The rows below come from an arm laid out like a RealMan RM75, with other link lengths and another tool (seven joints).
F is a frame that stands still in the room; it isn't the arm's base.
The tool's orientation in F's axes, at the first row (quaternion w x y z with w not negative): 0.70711, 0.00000, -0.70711, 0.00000
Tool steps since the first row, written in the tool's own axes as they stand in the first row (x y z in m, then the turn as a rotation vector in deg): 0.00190, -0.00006, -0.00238, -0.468, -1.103, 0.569; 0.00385, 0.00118, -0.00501, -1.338, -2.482, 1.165; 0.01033, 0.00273, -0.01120, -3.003, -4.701, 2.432; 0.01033, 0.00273, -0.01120, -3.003, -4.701, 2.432
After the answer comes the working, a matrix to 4 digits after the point.
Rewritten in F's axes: 0.00238, -0.00006, 0.00190, -0.569, -1.103, -0.468; 0.00501, 0.00118, 0.00385, -1.165, -2.482, -1.338; 0.01120, 0.00273, 0.01033, -2.432, -4.701, -3.003; 0.01120, 0.00273, 0.01033, -2.432, -4.701, -3.003
The tool's axes in the first row as the columns of a matrix, in F's axes (rounded; the answer above uses it unrounded):
0.0000, 0.0000, -1.0000
0.0000, 1.0000, 0.0000
1.0000, 0.0000, 0.0000

